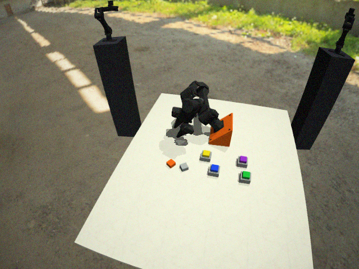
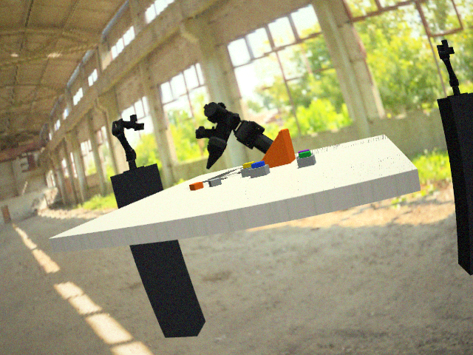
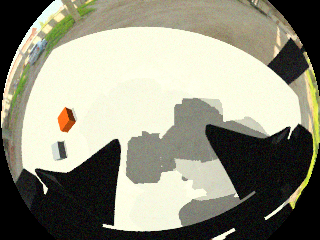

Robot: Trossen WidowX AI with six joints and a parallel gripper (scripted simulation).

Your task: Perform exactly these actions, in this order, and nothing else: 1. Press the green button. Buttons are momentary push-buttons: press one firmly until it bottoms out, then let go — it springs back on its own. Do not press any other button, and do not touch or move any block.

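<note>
Right now my gripper tip is 24 cm short of the green button, 35 cm to the right of it and 1 cm above it. Also, from my gripper tip: grey block: 20 cm ahead, 6 cm to the left, 4 cm below; orange block: 18 cm ahead, 4 cm below; yellow button: 12 cm ahead, 16 cm to the left, 1 cm below.
</note>
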